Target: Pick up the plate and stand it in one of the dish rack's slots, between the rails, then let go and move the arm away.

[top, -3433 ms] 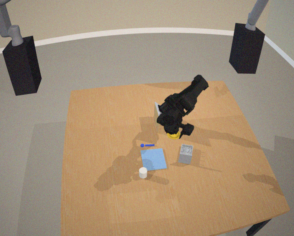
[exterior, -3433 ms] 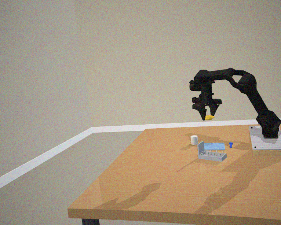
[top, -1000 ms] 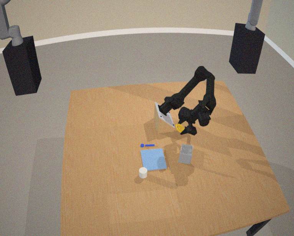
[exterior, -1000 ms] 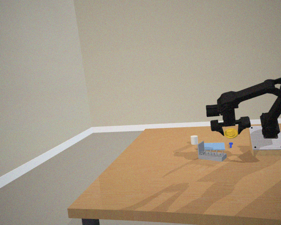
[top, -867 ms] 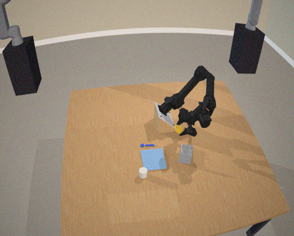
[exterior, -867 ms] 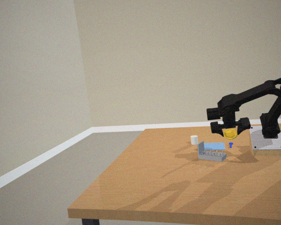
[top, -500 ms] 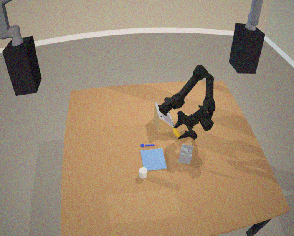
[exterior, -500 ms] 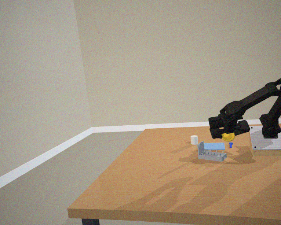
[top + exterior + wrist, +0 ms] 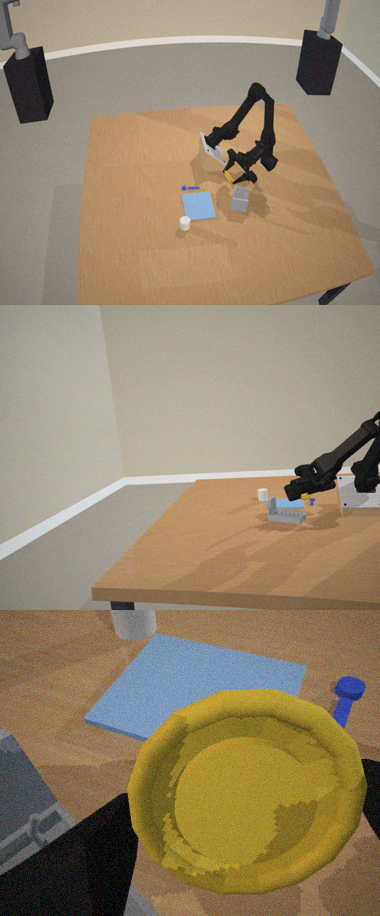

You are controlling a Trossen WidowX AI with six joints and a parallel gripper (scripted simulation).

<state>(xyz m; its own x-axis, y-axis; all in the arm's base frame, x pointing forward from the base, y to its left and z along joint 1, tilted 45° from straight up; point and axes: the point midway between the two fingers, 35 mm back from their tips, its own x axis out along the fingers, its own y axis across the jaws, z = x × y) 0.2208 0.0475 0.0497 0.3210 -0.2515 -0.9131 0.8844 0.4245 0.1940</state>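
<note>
Right now the grey dish rack is 6 cm ahead of my gripper tip, 6 cm to the left of it and 7 cm below it. From my gripper tip the other things lie so: light blue mat 7 cm ahead, 14 cm to the right, 9 cm below; blue spoon 4 cm behind, 17 cm to the right, 9 cm below; yellow plate 1 cm to the left.
</note>
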